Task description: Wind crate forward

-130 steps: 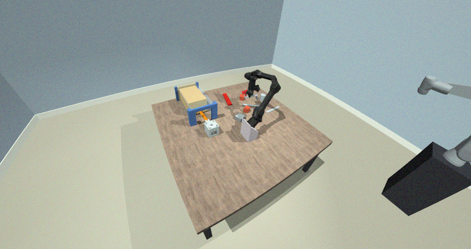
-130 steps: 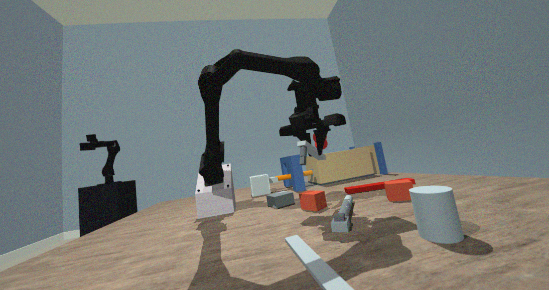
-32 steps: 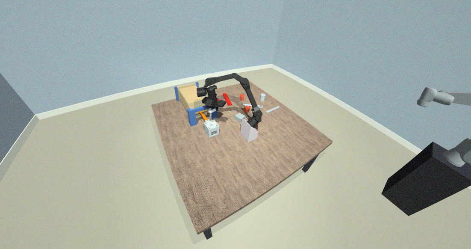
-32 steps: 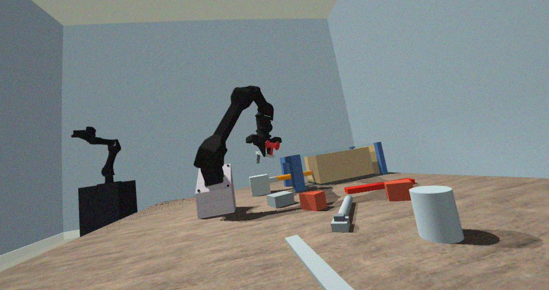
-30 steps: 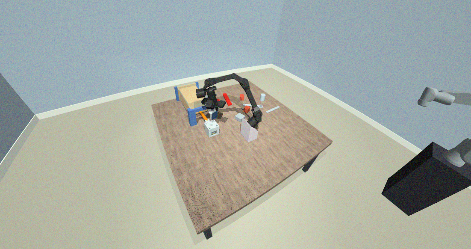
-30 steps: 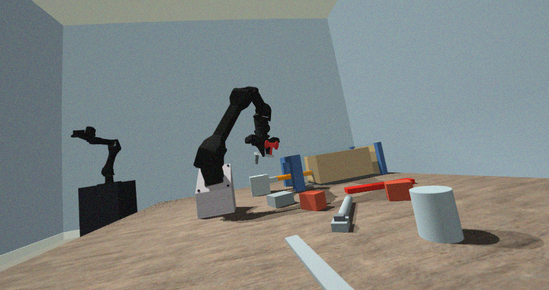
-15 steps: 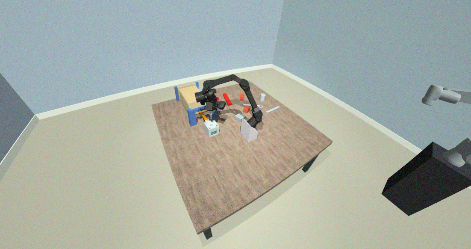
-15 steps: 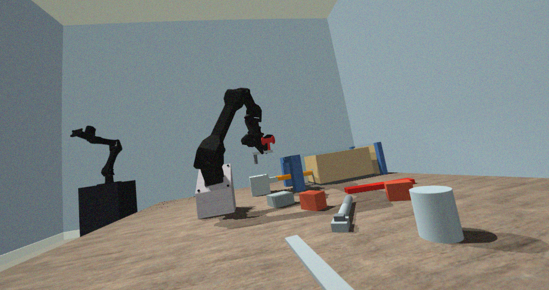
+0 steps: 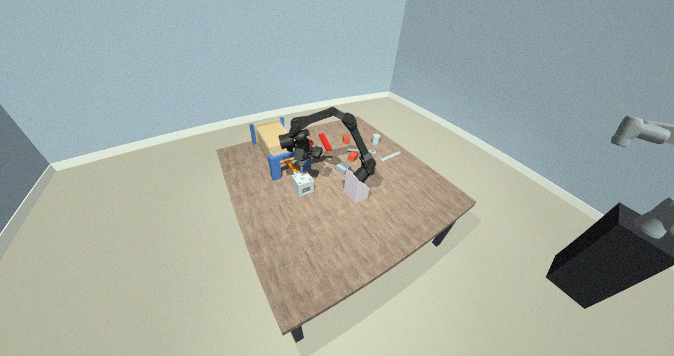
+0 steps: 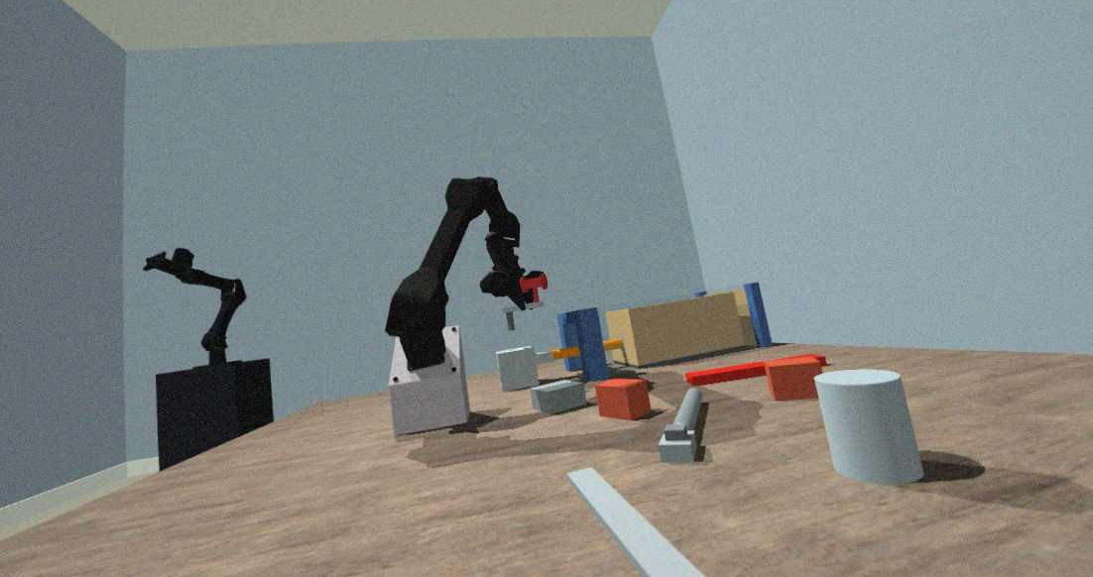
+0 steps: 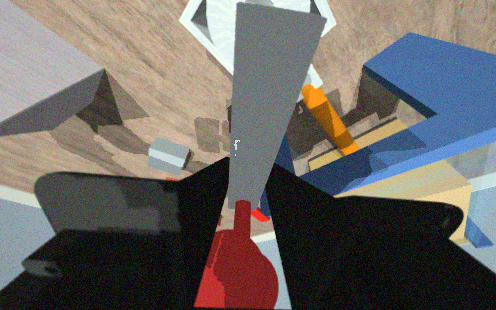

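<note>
The red knob lies 5 cm above my gripper tip, 3 cm to the right of it and 2 cm ahead of it. Also, from my gripper tip: blue steel frame 12 cm ahead, 8 cm below, 5 cm to the left; winch handle 2 cm above; grey winch 15 cm below, 6 cm behind, 4 cm to the left.
</note>
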